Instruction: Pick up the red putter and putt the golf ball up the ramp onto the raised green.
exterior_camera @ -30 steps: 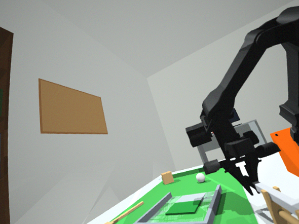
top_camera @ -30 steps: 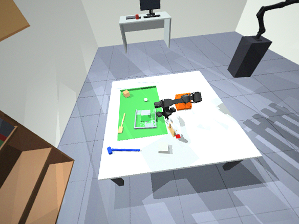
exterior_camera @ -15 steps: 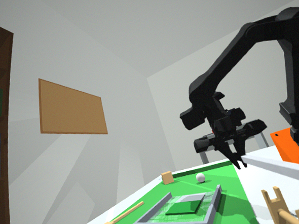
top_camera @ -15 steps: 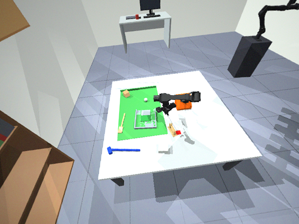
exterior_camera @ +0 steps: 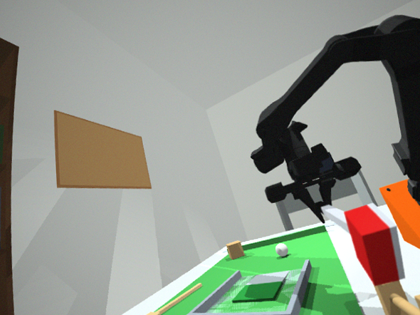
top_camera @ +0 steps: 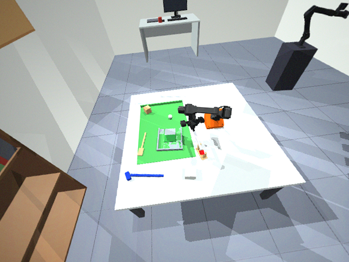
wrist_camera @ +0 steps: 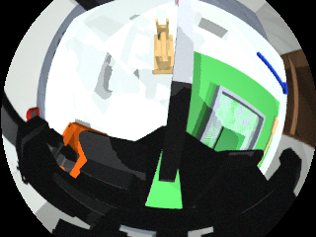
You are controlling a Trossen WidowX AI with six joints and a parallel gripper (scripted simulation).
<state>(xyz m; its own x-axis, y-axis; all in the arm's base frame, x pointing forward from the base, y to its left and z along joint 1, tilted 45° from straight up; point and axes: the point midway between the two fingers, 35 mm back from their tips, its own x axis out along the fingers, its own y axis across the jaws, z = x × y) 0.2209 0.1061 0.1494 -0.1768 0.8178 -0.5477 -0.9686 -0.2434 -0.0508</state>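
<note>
Right now the red putter is 110 mm to the left of my gripper tip, 30 mm behind it and 20 mm above it. Round my gripper tip: white golf ball 280 mm to the right, 200 mm ahead, 100 mm below; blue putter 390 mm ahead, 340 mm to the left, 110 mm below; wooden rack 150 mm to the left, 90 mm below, 60 mm behind.
</note>
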